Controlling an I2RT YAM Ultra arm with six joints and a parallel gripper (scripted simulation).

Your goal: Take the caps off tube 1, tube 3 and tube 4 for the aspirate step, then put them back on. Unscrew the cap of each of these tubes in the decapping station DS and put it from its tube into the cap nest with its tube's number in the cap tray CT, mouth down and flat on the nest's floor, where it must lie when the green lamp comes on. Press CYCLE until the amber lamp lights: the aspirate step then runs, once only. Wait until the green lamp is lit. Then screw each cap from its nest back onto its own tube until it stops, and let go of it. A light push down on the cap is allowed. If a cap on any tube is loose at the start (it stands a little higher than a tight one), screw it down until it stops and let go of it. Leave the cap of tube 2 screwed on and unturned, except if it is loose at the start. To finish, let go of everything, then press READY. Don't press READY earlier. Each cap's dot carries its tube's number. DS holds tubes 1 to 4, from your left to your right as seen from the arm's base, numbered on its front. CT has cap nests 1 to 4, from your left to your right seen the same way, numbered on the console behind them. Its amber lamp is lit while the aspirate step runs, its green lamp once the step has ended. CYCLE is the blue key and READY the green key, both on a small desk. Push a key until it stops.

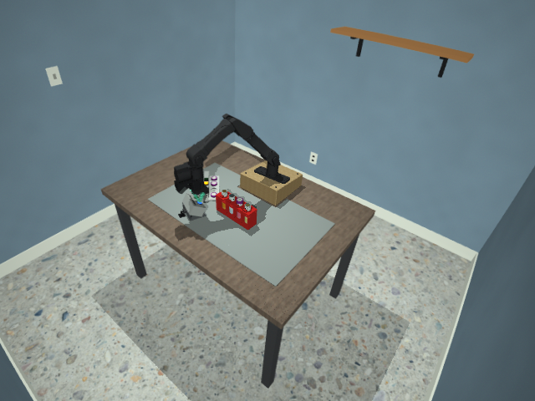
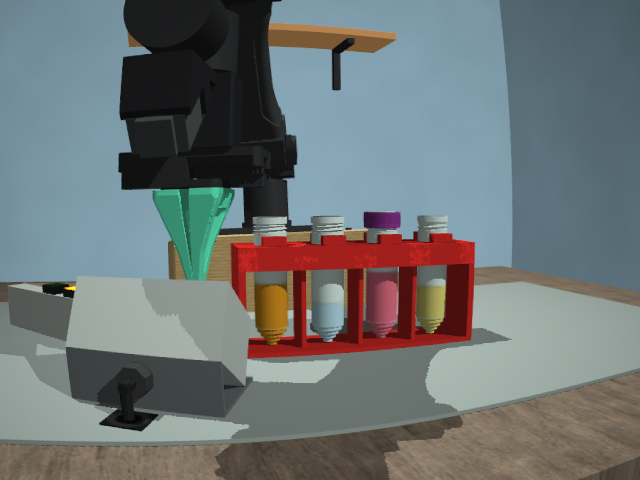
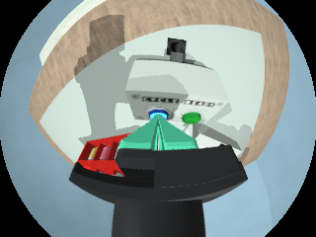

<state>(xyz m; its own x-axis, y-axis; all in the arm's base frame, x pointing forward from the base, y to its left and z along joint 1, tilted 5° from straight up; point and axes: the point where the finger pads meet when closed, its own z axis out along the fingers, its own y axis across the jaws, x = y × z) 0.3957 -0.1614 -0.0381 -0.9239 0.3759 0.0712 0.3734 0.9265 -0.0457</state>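
Right now the blue key is 1 cm below my hand. The rest, counted from my hand: grey key desk (2 cm to the right, 2 cm below); then green key (2 cm behind, 4 cm to the right, 1 cm below).
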